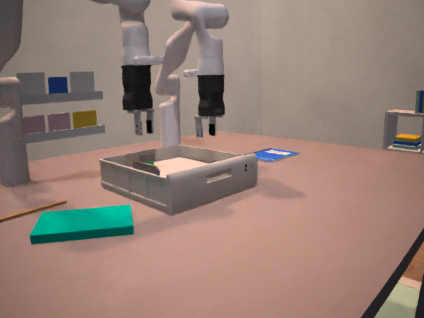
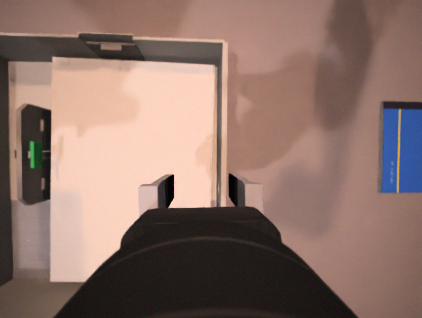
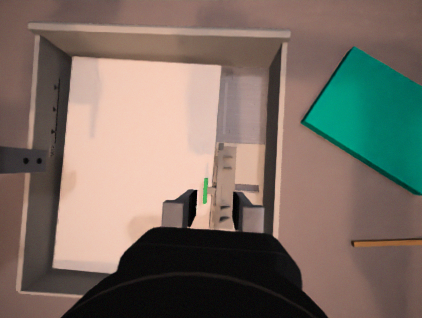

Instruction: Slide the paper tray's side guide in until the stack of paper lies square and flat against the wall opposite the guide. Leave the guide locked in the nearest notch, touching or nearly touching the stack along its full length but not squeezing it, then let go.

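Frame: origin at the left arm's base, x right, y ahead, z up, level; centimetres.
Where they show: left gripper, between the fingertips: (image 1: pixel 206 136) (image 2: pixel 201 185) (image 3: pixel 13 160); right gripper, between the fingertips: (image 1: pixel 144 134) (image 3: pixel 214 203); right arm's base, origin of its link: (image 1: pixel 15 181).
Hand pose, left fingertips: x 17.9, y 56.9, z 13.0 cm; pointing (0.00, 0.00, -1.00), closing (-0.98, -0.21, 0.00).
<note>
Each offset is from my left fingertips to the top centre of the thing.
The grey paper tray {dy +2.9, dx +12.1, dz -3.6 cm} (image 1: pixel 200 192) (image 2: pixel 225 100) (image 3: pixel 160 31) holds a white paper stack {dy +1.5, dx +9.0, dz -8.6 cm} (image 1: pixel 180 164) (image 2: pixel 135 125) (image 3: pixel 140 125). The stack looks flat, its far long edge at or very near the wall opposite the guide. The side guide {dy +1.2, dx +19.8, dz -4.9 cm} (image 1: pixel 146 167) (image 2: pixel 37 185) (image 3: pixel 226 170), with a green tab {dy +1.0, dx +19.1, dz -4.9 cm} (image 2: pixel 35 155) (image 3: pixel 205 190), stands along the other edge, touching or nearly touching; its notch is hidden. My left gripper (image 1: pixel 206 134) (image 2: pixel 201 185) is open and empty above the tray's opposite-wall side. My right gripper (image 1: pixel 144 132) (image 3: pixel 214 203) is open and empty above the guide.
A teal block {dy +16.6, dx +42.0, dz -11.2 cm} (image 1: pixel 82 222) (image 3: pixel 370 120) and an orange-brown stick {dy +0.5, dx +50.4, dz -12.3 cm} (image 1: pixel 35 211) (image 3: pixel 387 243) lie on the table beside the tray's guide side. A blue booklet {dy -11.8, dx -38.3, dz -12.2 cm} (image 1: pixel 276 154) (image 2: pixel 410 150) lies beyond the opposite wall. Wall shelves stand in the background.
</note>
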